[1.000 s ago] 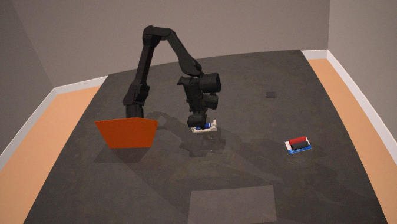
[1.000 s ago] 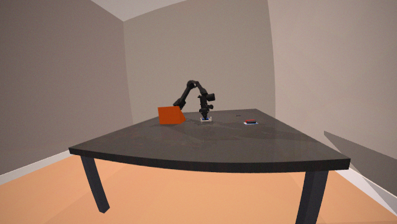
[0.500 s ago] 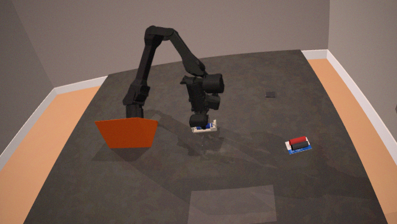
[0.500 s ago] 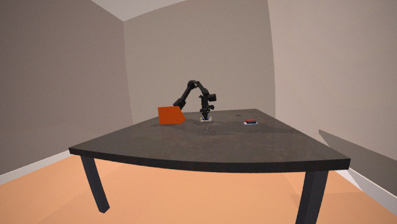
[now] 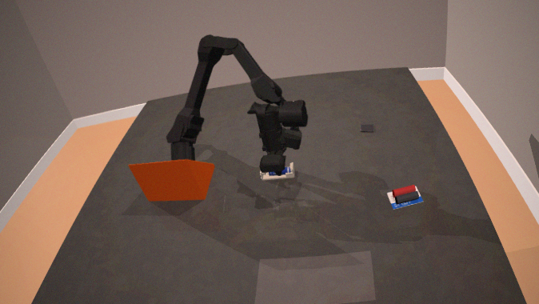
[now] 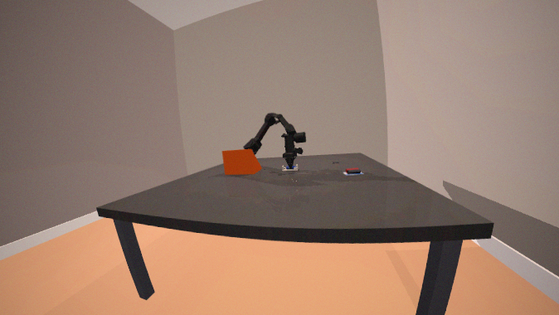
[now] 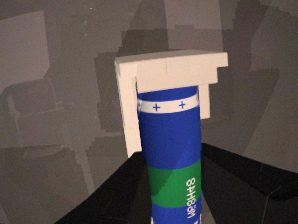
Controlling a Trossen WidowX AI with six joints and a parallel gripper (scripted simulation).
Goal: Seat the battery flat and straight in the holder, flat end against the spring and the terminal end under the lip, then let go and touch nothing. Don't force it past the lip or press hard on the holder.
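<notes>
The battery lies 10 mm above my gripper tip.
</notes>
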